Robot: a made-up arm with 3 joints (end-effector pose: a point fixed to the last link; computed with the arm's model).
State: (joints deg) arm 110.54 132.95 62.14
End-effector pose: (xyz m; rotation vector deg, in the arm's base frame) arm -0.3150 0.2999 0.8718 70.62 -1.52 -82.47
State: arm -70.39 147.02 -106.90
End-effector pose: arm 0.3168 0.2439 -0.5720 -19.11 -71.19 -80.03
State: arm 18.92 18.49 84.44
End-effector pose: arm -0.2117 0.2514 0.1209 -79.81 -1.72 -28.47
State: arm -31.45 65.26 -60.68
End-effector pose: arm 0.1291 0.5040 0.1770 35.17 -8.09 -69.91
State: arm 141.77 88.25 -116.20
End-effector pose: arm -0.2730 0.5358 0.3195 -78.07 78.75 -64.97
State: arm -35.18 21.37 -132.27
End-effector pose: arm -0.1667 0.2016 0.3205 119.21 -5.93 -49.04
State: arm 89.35 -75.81 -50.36
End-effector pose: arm -0.0828 -0.5850 0.2607 -19.49 -40.49 80.85
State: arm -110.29 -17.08 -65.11
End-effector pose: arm 0.1667 -0.1628 0.3873 58.67 105.23 -52.66
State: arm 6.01 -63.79 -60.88
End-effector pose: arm -0.0135 -0.5348 0.2411 50.89 28.72 59.90
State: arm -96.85 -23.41 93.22
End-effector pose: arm 0.0568 -0.1663 0.4346 -49.76 54.82 84.50
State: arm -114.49 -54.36 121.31
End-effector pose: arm 0.0579 -0.4517 0.2672 -31.09 20.33 103.96
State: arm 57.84 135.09 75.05
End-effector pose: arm 0.3880 0.2824 0.8476 20.56 47.21 -102.82
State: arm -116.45 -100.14 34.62
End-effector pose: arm -0.0687 -0.6279 -0.1232 71.78 55.14 75.37
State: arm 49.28 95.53 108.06
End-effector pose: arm 0.2868 0.5221 0.5184 -41.45 50.30 -82.34
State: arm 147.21 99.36 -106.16
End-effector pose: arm -0.3845 0.5218 0.3470 -82.01 76.34 -51.41
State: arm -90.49 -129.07 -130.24
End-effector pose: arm 0.0295 -0.5101 -0.4704 -76.97 -99.70 1.35
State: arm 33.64 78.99 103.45
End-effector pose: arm 0.2338 0.5451 0.3388 -61.83 45.07 -73.31
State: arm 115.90 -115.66 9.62
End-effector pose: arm -0.2698 -0.6040 0.5360 -116.96 -77.17 64.89
